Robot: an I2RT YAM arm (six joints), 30 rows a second.
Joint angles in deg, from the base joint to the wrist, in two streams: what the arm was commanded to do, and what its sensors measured. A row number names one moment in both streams.
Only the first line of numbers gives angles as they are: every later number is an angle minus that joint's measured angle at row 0.
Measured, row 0:
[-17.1, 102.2, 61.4, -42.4, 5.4, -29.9]
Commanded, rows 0 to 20:
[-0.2, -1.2, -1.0, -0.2, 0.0, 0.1]
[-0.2, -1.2, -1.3, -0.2, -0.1, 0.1]
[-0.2, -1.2, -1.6, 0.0, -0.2, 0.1]
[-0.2, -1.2, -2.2, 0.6, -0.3, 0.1]
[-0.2, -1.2, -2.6, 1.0, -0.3, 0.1]
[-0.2, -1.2, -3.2, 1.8, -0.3, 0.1]
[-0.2, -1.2, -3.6, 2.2, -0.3, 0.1]
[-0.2, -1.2, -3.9, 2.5, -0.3, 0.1]
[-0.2, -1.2, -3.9, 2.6, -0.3, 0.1]
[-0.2, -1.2, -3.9, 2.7, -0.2, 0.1]
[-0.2, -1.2, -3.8, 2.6, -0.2, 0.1]
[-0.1, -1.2, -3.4, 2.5, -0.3, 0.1]
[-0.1, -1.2, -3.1, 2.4, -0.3, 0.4]
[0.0, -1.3, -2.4, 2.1, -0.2, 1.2]
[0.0, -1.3, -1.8, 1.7, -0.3, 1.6]
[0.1, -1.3, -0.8, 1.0, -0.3, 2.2]
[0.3, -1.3, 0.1, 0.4, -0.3, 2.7]
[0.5, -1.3, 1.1, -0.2, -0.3, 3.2]
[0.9, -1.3, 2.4, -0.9, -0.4, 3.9]
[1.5, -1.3, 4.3, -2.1, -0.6, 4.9]
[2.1, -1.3, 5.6, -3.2, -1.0, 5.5]
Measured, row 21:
[0.5, -0.7, 0.8, -1.7, 0.6, 2.0]
